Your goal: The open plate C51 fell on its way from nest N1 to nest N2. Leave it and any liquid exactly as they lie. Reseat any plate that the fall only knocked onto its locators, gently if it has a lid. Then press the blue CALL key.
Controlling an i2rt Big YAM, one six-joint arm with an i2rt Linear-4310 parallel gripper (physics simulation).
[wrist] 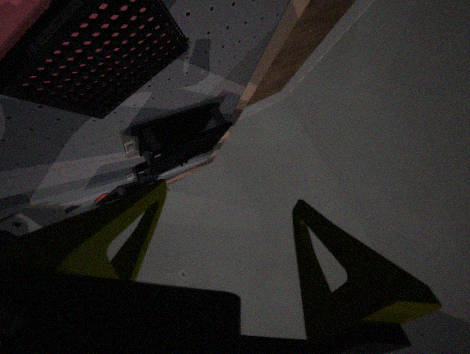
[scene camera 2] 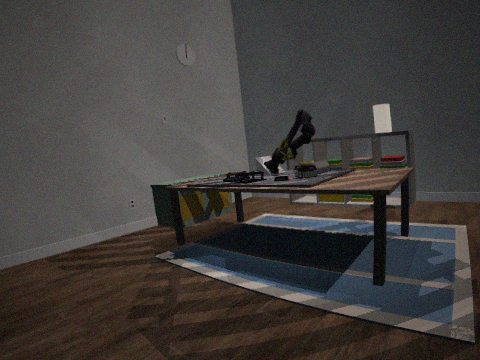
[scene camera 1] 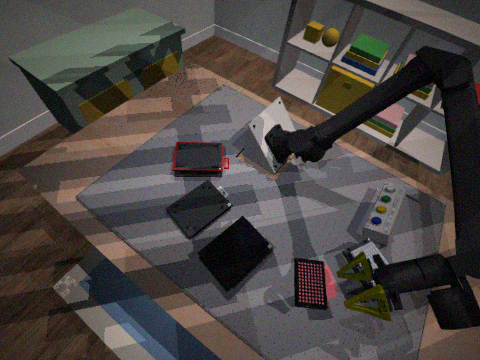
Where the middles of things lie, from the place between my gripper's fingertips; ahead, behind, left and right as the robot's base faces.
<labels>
My hand is 3 cm past the red-welled plate [scene camera 1: 310,288], 3 cm to the left of it and 15 cm above it. Also, from my hand: red-framed dark plate [scene camera 1: 195,156] (15 cm behind, 53 cm to the right, 12 cm below).
</labels>
